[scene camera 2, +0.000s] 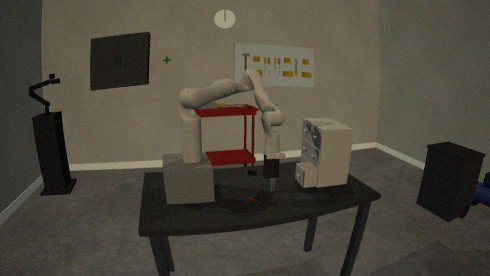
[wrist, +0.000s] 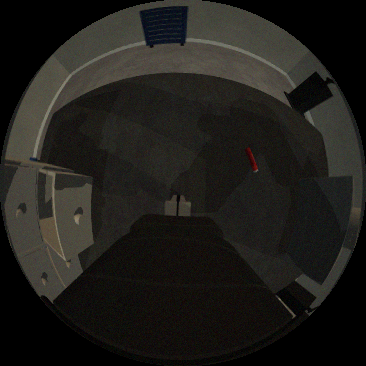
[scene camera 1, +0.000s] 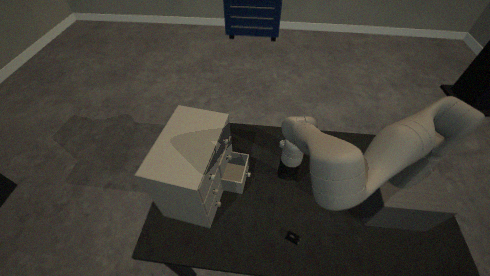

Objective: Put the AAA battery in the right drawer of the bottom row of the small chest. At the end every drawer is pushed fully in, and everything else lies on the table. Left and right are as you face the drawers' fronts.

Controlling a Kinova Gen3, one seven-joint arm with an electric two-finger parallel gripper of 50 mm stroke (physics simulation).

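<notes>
The AAA battery, red with a pale end, lies on the table. In the wrist view it is right of and beyond the fingertips, clear of them. It does not show in scene camera 1. My gripper is shut and empty, pointing down low over the table between the battery and the small chest. The right drawer of the chest's bottom row stands pulled out; its inside looks empty in scene camera 1. The other drawers look closed.
A small black object lies on the table, near the edge on scene camera 1's side. The arm's grey base block stands at the table end opposite the chest.
</notes>
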